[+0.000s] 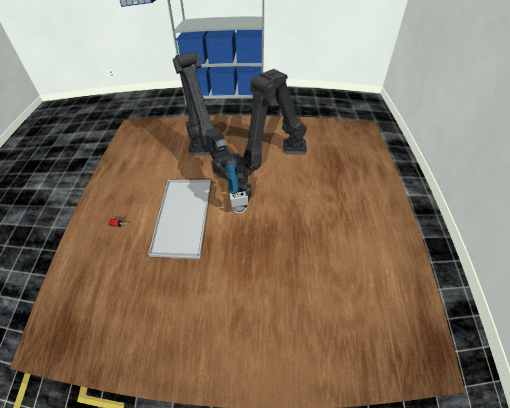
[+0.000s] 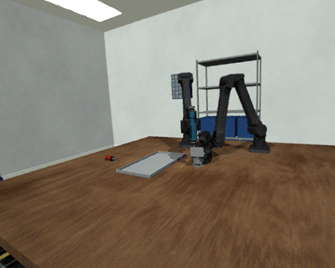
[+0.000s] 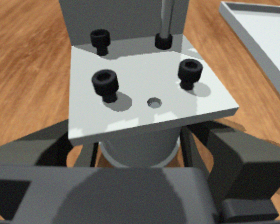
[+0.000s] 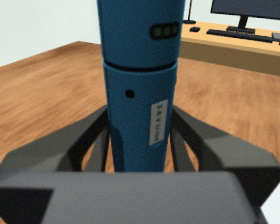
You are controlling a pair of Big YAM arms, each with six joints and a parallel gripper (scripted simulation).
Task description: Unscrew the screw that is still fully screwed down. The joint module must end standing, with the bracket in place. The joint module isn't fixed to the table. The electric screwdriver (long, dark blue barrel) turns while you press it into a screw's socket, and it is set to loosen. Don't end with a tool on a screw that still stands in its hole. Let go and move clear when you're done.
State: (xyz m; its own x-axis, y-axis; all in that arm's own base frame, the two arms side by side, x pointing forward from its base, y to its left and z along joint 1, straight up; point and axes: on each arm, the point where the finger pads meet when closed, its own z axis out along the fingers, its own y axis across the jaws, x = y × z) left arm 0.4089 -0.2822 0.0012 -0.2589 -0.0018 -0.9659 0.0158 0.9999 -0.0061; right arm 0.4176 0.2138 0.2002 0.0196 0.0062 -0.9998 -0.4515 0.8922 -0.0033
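Right now the grey bracket is 50 mm above my left hand. From my left hand the other things lie so: screw 50 mm above, 20 mm behind, 10 mm to the left; then flat grey tray 260 mm to the right, 50 mm ahead, 20 mm below; then small red-handled tool 560 mm to the right, 90 mm ahead, 10 mm below.
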